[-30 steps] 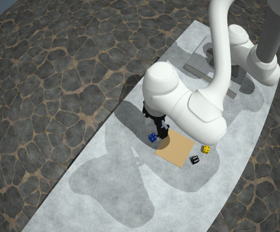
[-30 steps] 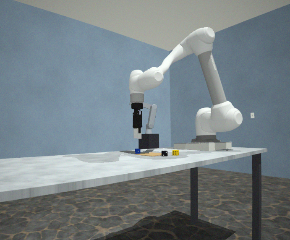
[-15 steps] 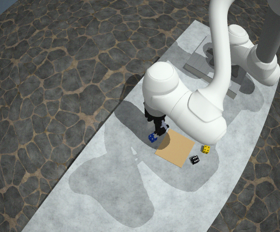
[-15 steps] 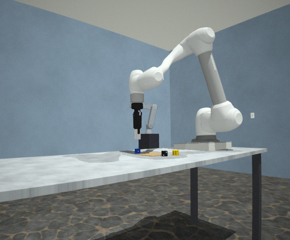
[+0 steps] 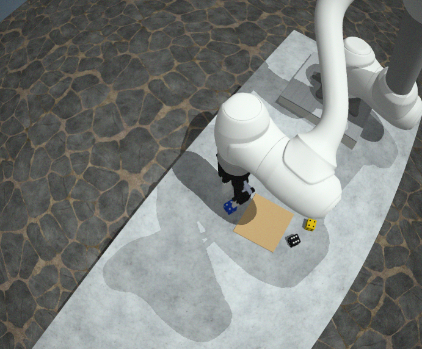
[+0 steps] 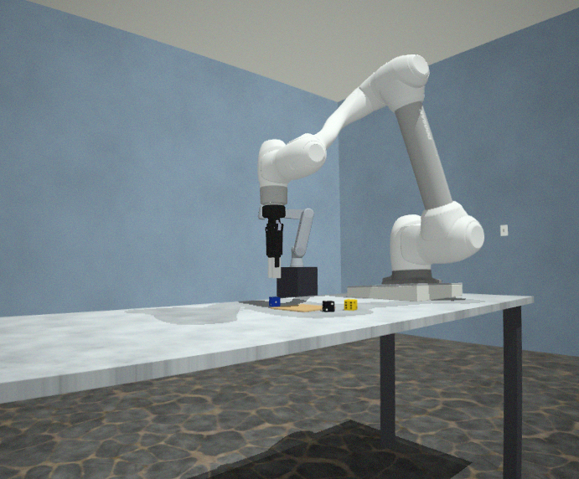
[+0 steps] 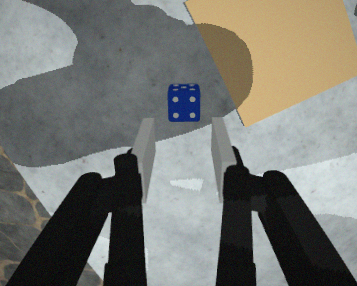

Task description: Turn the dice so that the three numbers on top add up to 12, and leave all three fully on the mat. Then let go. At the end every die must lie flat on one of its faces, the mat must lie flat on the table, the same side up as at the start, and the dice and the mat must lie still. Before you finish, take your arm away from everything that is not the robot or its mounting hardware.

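Now: the blue die 11 cm below my hand. Also, from my hand: black die 22 cm to the left, 11 cm below; tan mat 1 cm behind, 11 cm to the left, 12 cm below; yellow die 7 cm behind, 25 cm to the left, 11 cm below.
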